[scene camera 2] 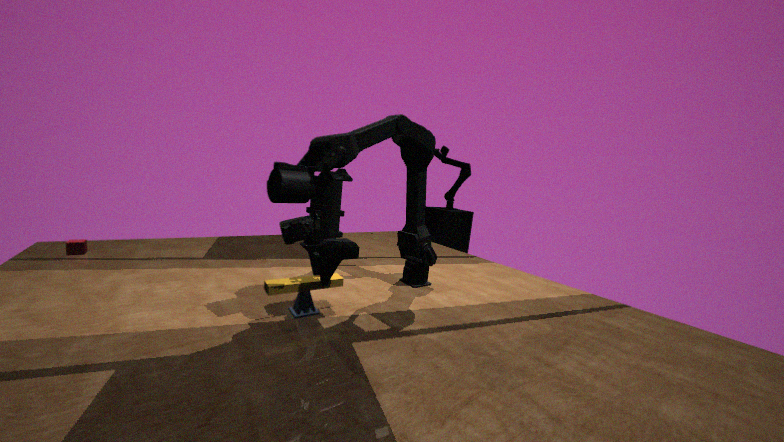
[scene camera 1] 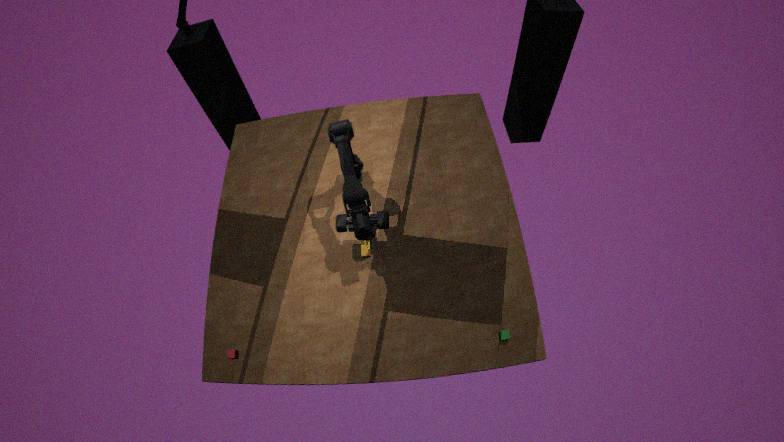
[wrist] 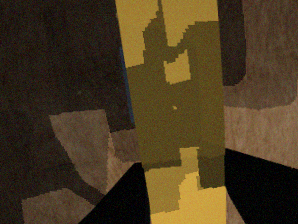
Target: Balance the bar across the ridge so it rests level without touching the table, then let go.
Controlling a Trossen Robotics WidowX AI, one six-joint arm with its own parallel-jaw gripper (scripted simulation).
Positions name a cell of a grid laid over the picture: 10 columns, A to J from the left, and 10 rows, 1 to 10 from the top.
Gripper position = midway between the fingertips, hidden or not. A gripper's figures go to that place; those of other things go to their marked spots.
My gripper (scene camera 2: E7) is 61 cm from the lens. A yellow bar (scene camera 2: D7) is 57 cm from the lens.
